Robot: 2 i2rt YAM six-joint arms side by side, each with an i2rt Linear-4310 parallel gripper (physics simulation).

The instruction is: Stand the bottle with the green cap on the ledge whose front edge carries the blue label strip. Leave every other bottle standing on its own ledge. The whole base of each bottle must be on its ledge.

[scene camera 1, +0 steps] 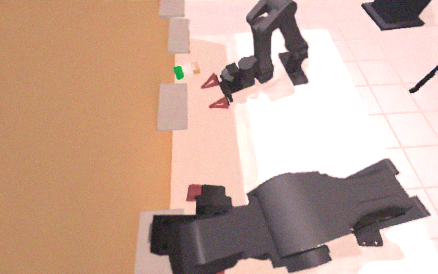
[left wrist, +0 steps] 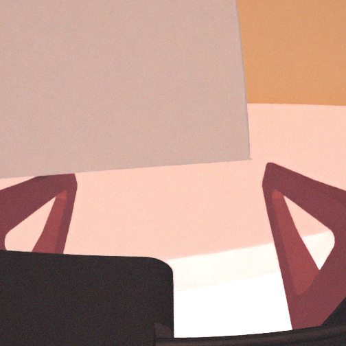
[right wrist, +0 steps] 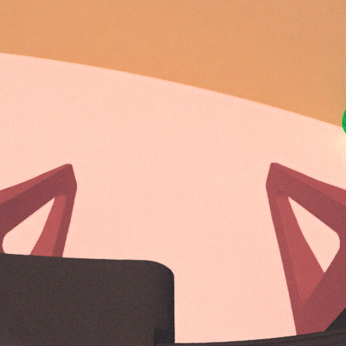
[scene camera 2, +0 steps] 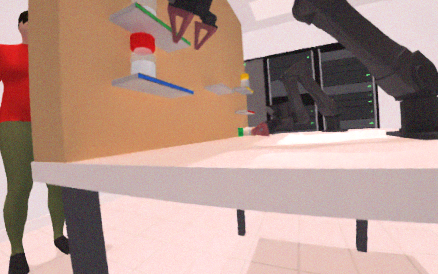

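Pixels of known places: left gripper, between the fingertips: (scene camera 2: 186, 46); right gripper, between the fingertips: (scene camera 1: 204, 97) (scene camera 2: 252, 132); left arm's base, origin of its link: (scene camera 2: 420, 136); right arm's base, origin of its link: (scene camera 1: 292, 68) (scene camera 2: 333, 131).
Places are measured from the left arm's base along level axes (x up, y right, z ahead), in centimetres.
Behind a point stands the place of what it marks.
Note:
The green-capped bottle (scene camera 1: 189, 69) @[x 4.8, y 55.3, z 56.8 cm] (scene camera 2: 240, 132) @[x 2.7, y 52.9, z 60.7 cm] lies on its side on the table by the board; the edge of its cap shows at the right of the right wrist view. The blue-strip ledge (scene camera 2: 150, 85) @[x 14.5, y -21.5, z 51.1 cm] holds an upright red-capped bottle (scene camera 2: 143, 56) @[x 20.8, y -22.4, z 51.8 cm]. My right gripper (scene camera 1: 206, 97) @[x 2.5, y 42.4, z 50.1 cm] (right wrist: 170, 173) is open and empty, low over the table; in scene camera 1 the bottle is up and left of its fingers, apart from them. My left gripper (scene camera 2: 187, 45) @[x 27.2, y -9.5, z 49.7 cm] (left wrist: 169, 173) is open and empty, high by the green-strip ledge (scene camera 2: 125, 19) @[x 28.5, y -25.2, z 53.7 cm], above and to the right of the blue-strip ledge.
A bottle (scene camera 2: 147, 6) @[x 31.8, y -22.0, z 50.4 cm] stands on the green-strip ledge, partly cut off. A yellow-capped bottle (scene camera 2: 244, 80) @[x 35.9, y 63.9, z 60.0 cm] stands on a yellow-edged ledge (scene camera 2: 243, 91) @[x 28.5, y 62.1, z 60.6 cm]. A red-edged ledge (scene camera 2: 244, 112) @[x 14.5, y 56.1, z 58.6 cm] is below it, and another ledge (scene camera 2: 219, 89) @[x 21.5, y 19.7, z 55.7 cm] is beside it. The ledges project from the tan board (scene camera 1: 80, 150) @[x 51.4, y -5.5, z 58.6 cm].

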